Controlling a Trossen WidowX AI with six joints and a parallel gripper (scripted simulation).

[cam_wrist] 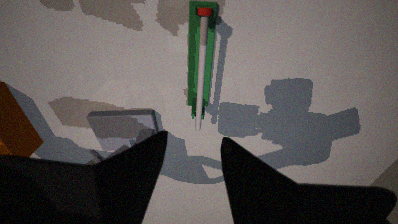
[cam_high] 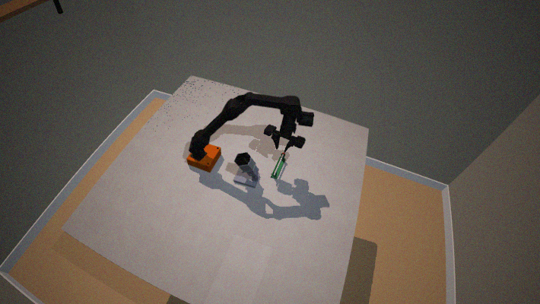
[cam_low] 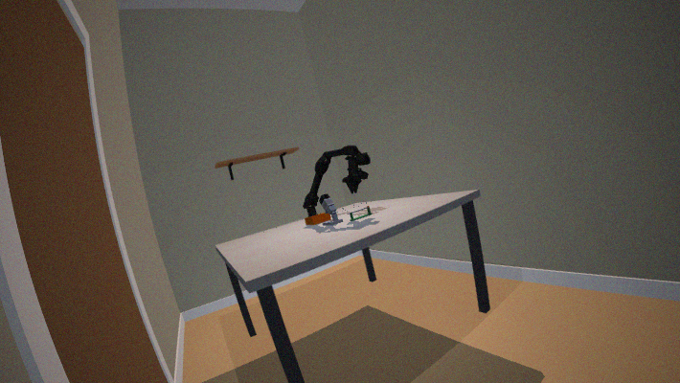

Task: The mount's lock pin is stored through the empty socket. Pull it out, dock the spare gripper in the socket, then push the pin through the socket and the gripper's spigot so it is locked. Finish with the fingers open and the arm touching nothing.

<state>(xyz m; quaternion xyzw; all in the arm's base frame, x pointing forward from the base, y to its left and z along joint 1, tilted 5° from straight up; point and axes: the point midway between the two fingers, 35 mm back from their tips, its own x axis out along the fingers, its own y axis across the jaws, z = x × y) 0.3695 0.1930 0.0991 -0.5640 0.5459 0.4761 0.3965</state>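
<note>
My gripper tip is now 12 cm above the green pin rest and 1 cm to the right of it. From my gripper tip the other things lie so: spare gripper (14 cm to the right, 10 cm behind, 3 cm below); mount (13 cm to the right, 9 cm below, 8 cm behind).
</note>
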